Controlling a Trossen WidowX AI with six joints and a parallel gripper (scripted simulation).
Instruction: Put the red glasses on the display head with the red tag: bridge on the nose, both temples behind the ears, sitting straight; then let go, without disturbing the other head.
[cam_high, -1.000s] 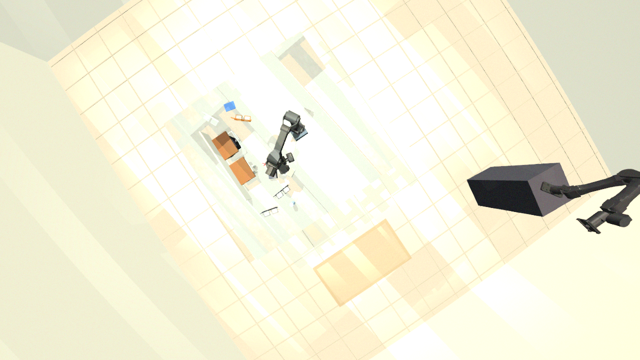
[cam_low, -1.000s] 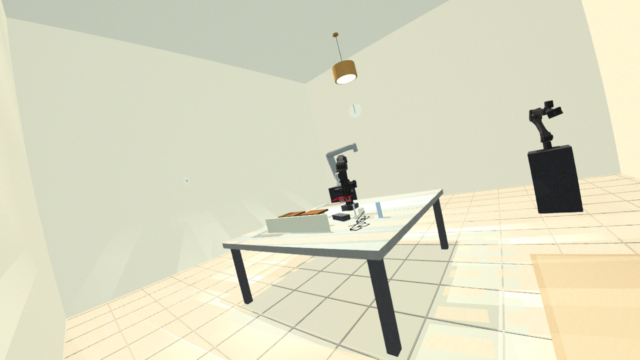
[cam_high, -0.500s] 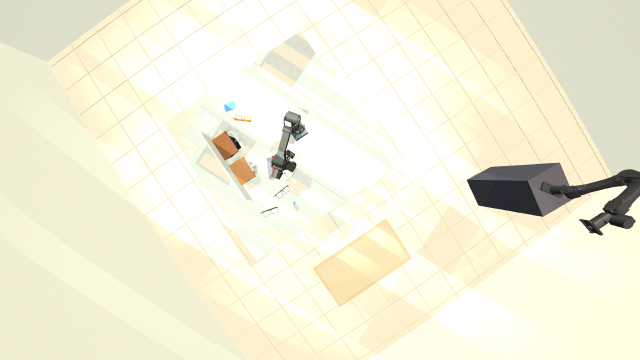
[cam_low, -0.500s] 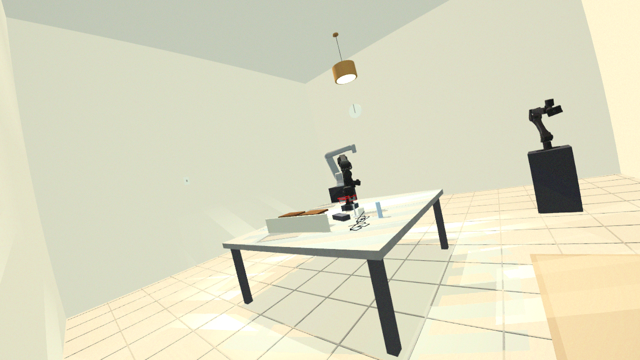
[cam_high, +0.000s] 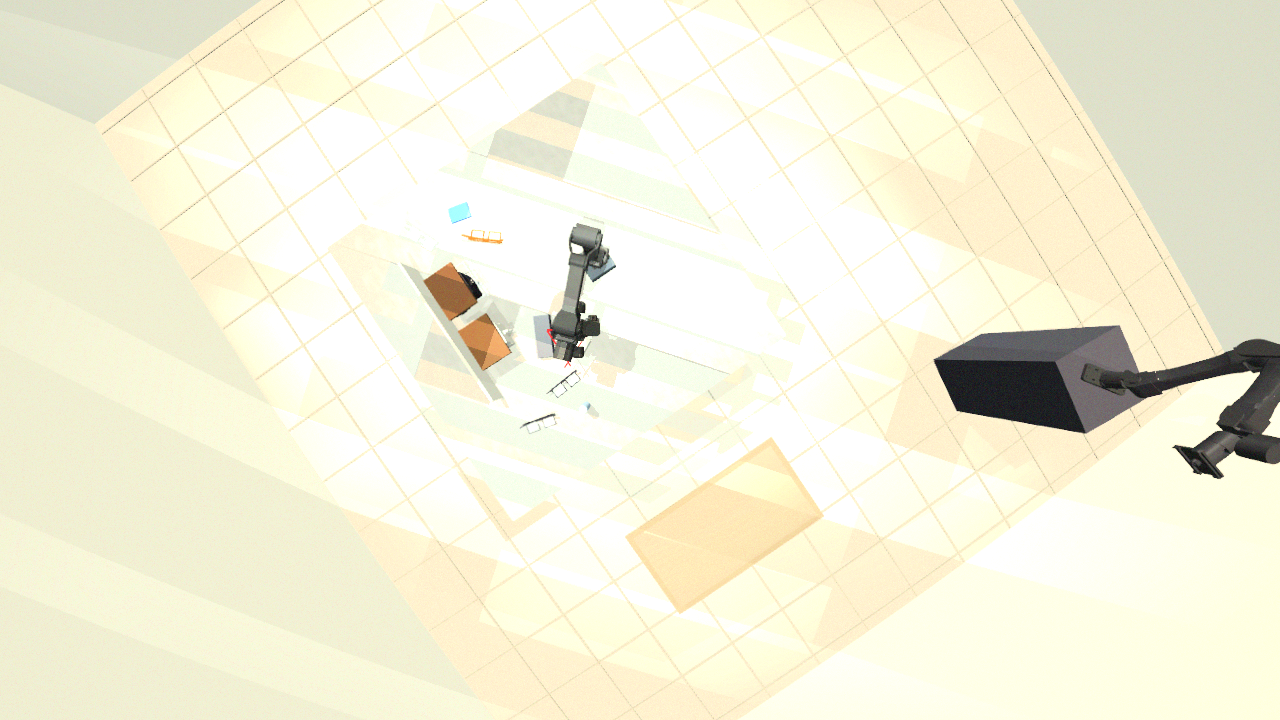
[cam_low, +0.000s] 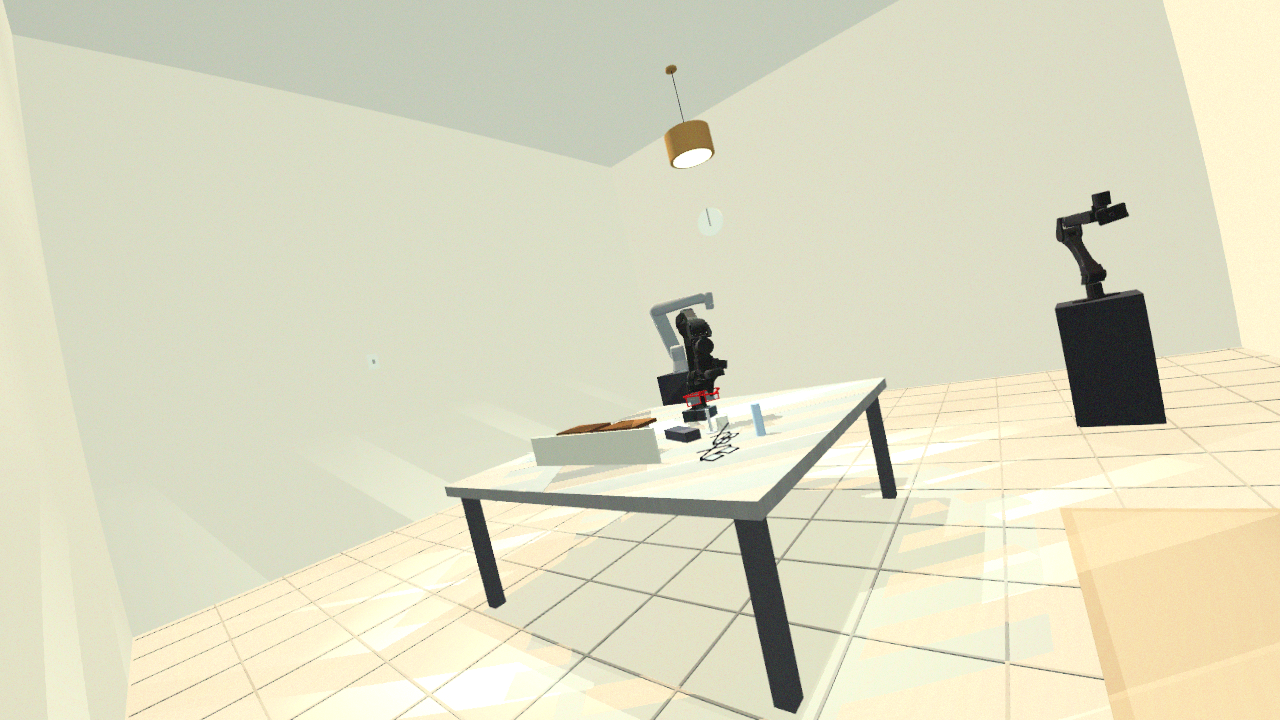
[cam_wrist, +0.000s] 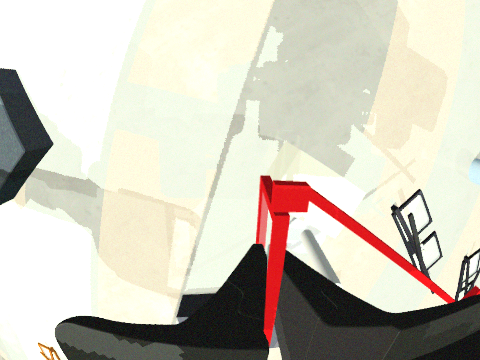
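Right now my gripper tip is 9 cm above the pale box, 4 cm to the right of it and 2 cm short of it. Also, from my gripper tip: long white wall (43 cm ahead, 22 cm to the right, 6 cm below); dark box (14 cm ahead, 10 cm below, 6 cm to the right); blue square (63 cm to the right, 22 cm ahead, 12 cm below).
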